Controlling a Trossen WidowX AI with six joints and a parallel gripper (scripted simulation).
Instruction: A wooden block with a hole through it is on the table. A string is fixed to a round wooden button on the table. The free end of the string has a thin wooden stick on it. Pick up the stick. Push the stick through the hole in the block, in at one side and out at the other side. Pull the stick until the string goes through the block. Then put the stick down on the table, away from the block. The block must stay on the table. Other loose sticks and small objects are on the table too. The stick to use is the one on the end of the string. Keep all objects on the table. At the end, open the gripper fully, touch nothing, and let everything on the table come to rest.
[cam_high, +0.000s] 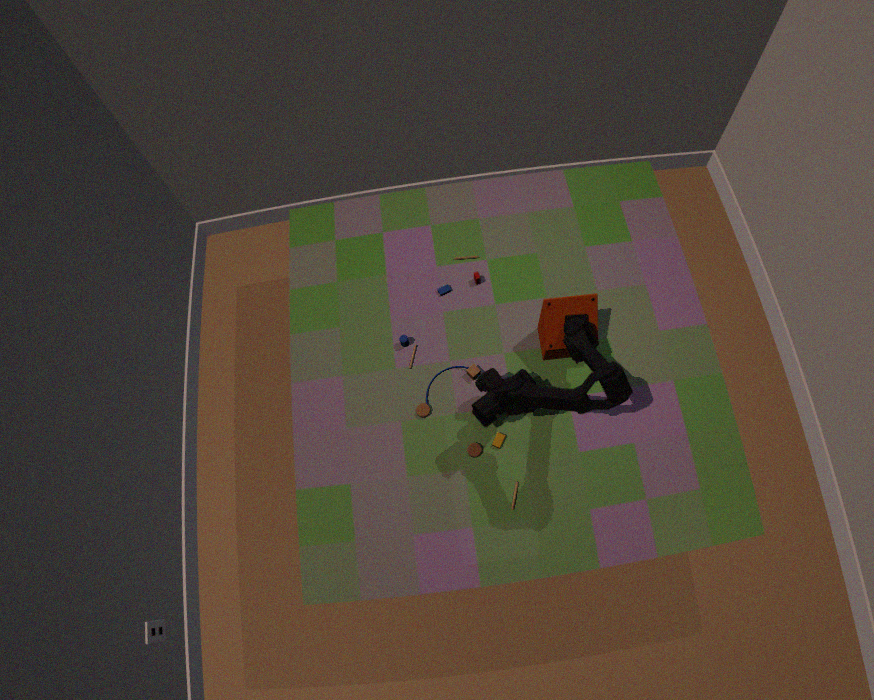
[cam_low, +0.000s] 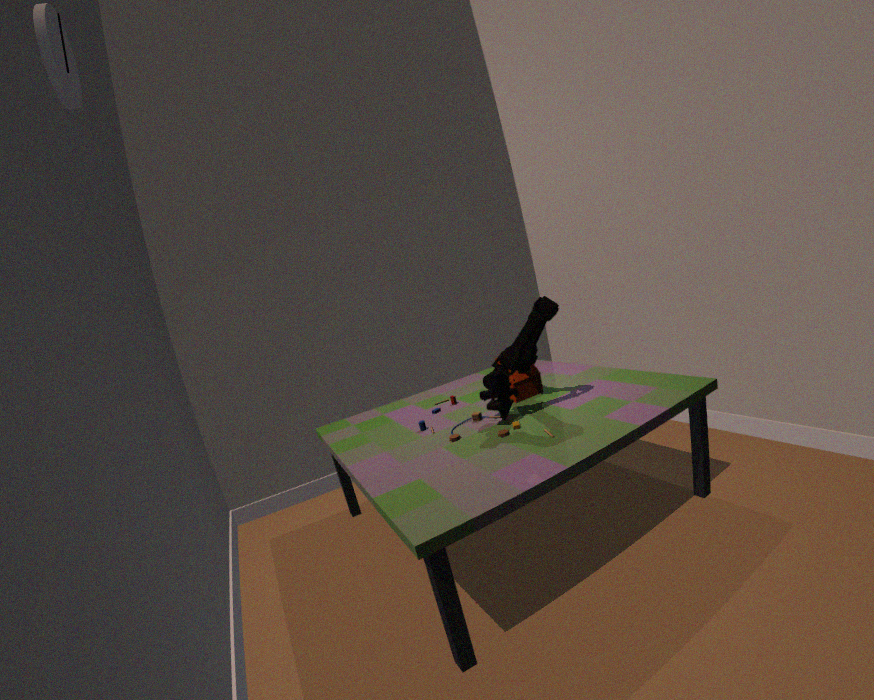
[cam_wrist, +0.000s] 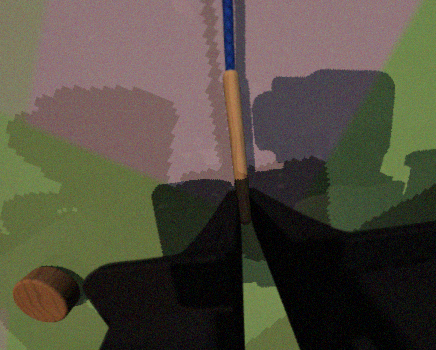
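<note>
The thin wooden stick lies 3 cm to the right of my gripper tip, 2 cm ahead of it and 1 cm above it. Also, from my gripper tip: yellow block (11 cm to the left, 2 cm ahead, 1 cm above); wooden disc (13 cm to the left, 9 cm ahead, 1 cm above); wooden block (10 cm to the right, 7 cm ahead, 1 cm above).
</note>
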